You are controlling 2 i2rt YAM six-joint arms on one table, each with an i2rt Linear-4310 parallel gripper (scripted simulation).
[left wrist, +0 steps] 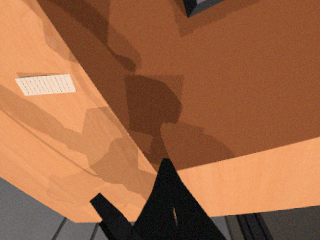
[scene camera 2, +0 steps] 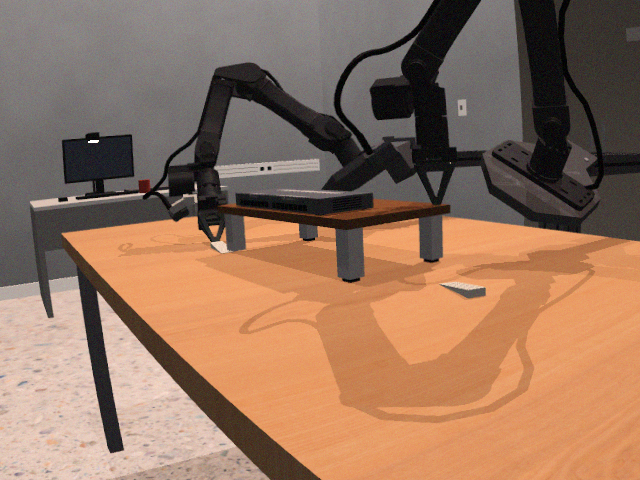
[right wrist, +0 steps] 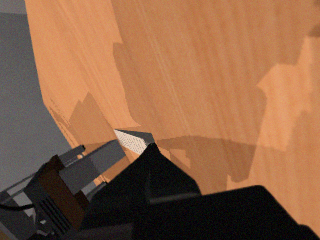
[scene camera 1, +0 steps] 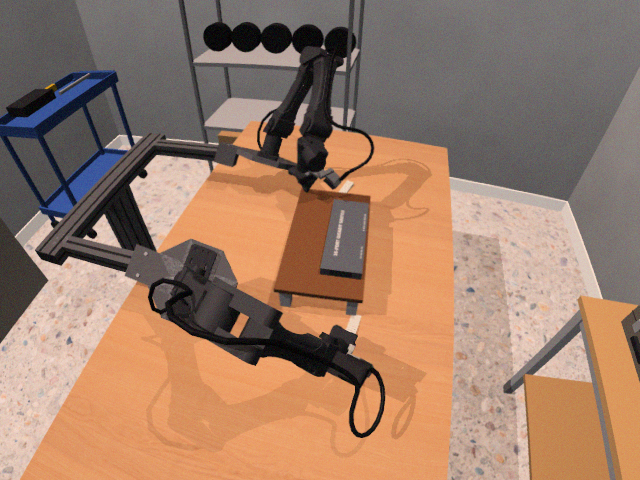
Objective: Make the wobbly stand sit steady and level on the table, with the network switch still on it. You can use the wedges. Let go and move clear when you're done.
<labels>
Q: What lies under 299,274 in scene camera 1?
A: A brown stand.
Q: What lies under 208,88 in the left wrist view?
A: A brown stand.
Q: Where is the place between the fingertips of my left gripper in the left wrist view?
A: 165,162
</labels>
